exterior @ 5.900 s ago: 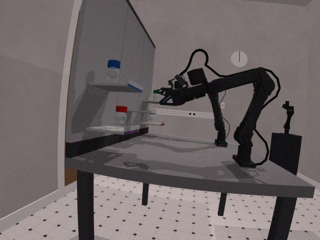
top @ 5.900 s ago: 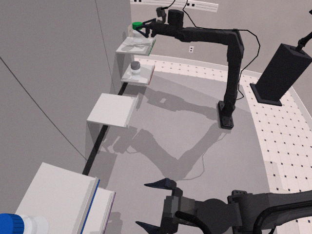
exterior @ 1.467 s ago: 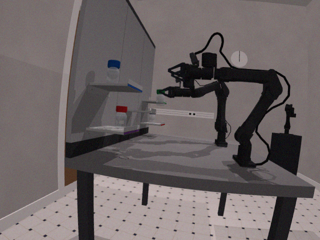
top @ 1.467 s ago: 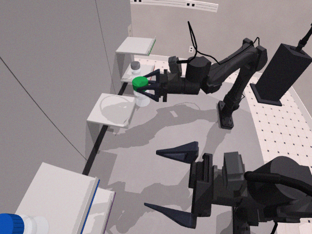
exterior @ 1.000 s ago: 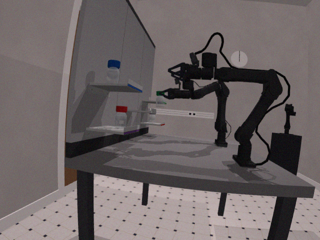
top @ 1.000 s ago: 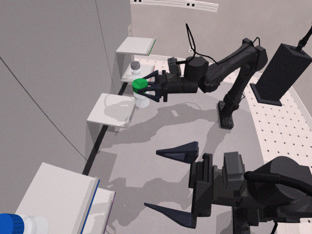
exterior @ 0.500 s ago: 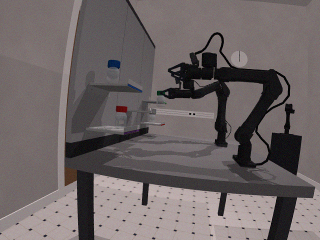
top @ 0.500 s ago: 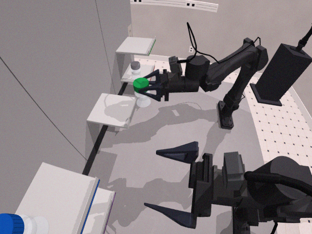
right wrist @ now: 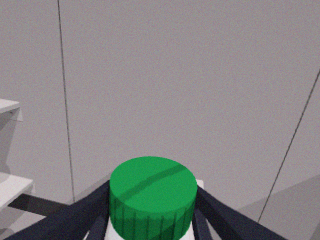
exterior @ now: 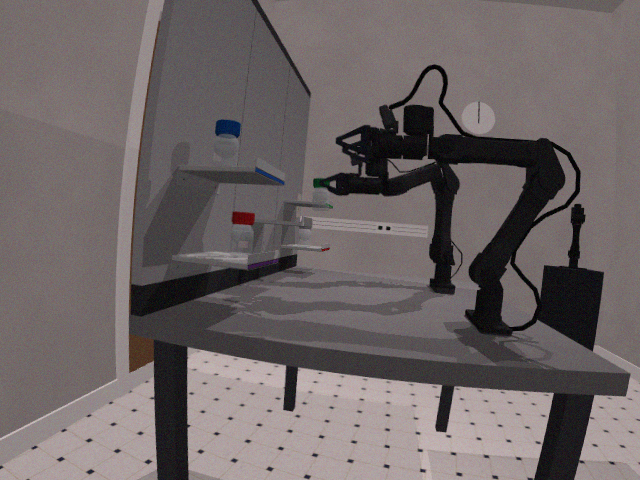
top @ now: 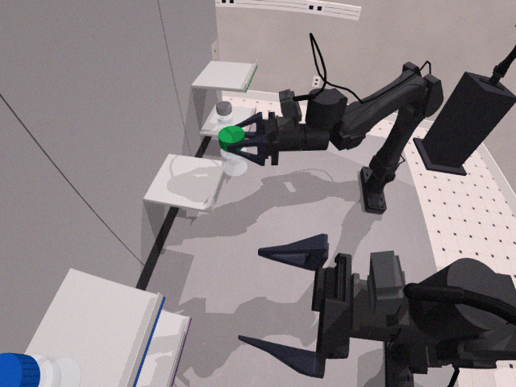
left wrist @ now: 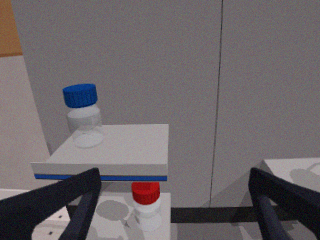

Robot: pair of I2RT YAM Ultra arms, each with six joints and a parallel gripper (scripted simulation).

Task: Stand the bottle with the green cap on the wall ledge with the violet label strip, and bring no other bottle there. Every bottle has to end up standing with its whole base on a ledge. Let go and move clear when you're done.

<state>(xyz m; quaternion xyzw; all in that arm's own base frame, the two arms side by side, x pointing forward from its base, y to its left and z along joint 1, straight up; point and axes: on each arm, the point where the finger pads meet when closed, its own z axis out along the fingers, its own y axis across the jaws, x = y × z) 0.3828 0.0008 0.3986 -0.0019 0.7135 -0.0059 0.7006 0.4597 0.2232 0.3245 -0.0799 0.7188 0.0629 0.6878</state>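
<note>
Right now my left hand is 9 cm short of the green-capped bottle, 31 cm to the left of it and 10 cm above it. Round my left hand: blue-capped bottle 24 cm ahead, 14 cm to the left, 5 cm below; grey-capped bottle 19 cm ahead, 64 cm to the right, 24 cm below; red-capped bottle 22 cm ahead, 4 cm to the left, 24 cm below.
</note>
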